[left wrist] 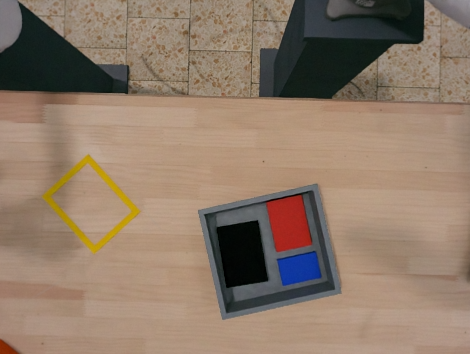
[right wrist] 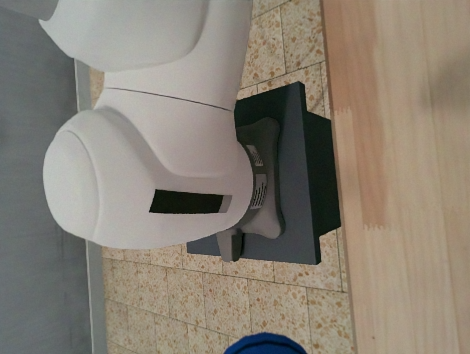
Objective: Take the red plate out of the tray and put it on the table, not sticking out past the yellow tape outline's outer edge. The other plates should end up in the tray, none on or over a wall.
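Frame: origin at the left arm's base, x ahead, y left, z up, level; millimetres.
Where they show: right arm's base, origin of its link: (right wrist: 234, 179).
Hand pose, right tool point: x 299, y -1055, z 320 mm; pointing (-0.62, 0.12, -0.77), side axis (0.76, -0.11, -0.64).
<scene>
Each offset is from my right tool point to the top centre of the thing. "*": to the spot under its first point. Level surfaces: height alone.
In the left wrist view, the grey tray {dy +828, dx +280, dz -270 mm} (left wrist: 280, 303) stands slightly turned on the table, right of the middle. Inside it, the red plate {dy +875, dx +230, dz -307 mm} (left wrist: 289, 223) lies at the upper right, close to the upper wall. The blue plate {dy +895, dx +328, dz -308 mm} (left wrist: 299, 268) lies below it, with a narrow gap between them. The black plate {dy +774, dx +294, dz -308 mm} (left wrist: 242, 254) lies in the left part, near the left wall. None of the three appears to lie on a wall. The yellow tape outline {* dy +495, dx +142, dz -319 mm} (left wrist: 112, 185) is on the table left of the tray, turned like a diamond. Neither suction cup shows in the wrist views.
The wooden table {dz -320 mm} (left wrist: 165, 280) (right wrist: 415, 280) ends at the dark robot stands. An orange object {* dy +262, dx +487, dz -309 mm} (left wrist: 5, 348) shows at the left wrist view's lower left corner. In the right wrist view are a white arm (right wrist: 120, 165), its stand (right wrist: 295, 200) and a round blue object (right wrist: 265, 345).
</scene>
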